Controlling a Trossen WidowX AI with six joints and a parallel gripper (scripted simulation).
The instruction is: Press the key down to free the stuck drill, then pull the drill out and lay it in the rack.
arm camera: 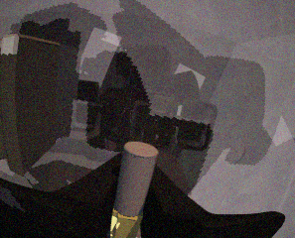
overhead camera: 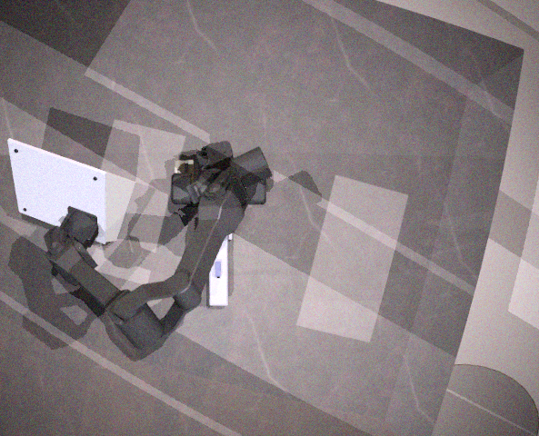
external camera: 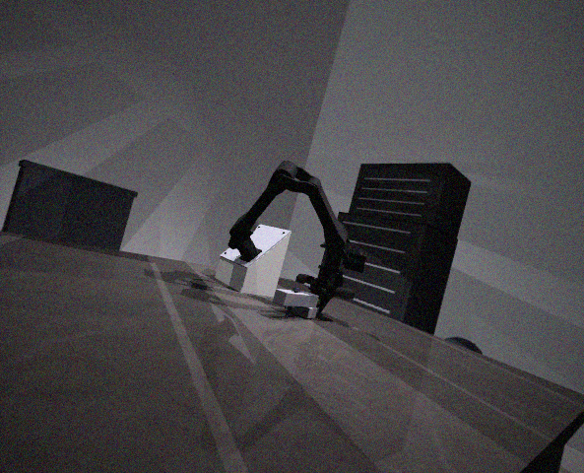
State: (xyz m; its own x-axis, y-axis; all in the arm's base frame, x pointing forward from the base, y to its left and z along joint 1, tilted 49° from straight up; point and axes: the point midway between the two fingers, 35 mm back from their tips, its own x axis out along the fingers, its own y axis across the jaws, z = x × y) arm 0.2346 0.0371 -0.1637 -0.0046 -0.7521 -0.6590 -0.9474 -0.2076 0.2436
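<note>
The drill lies 10 mm ahead of my gripper tip, 40 mm to the right of it and 40 mm above it. Also, from my gripper tip: blue-grey key (50 mm ahead, 160 mm to the right, 40 mm above); then beige rack (80 mm behind, 10 mm above).
</note>
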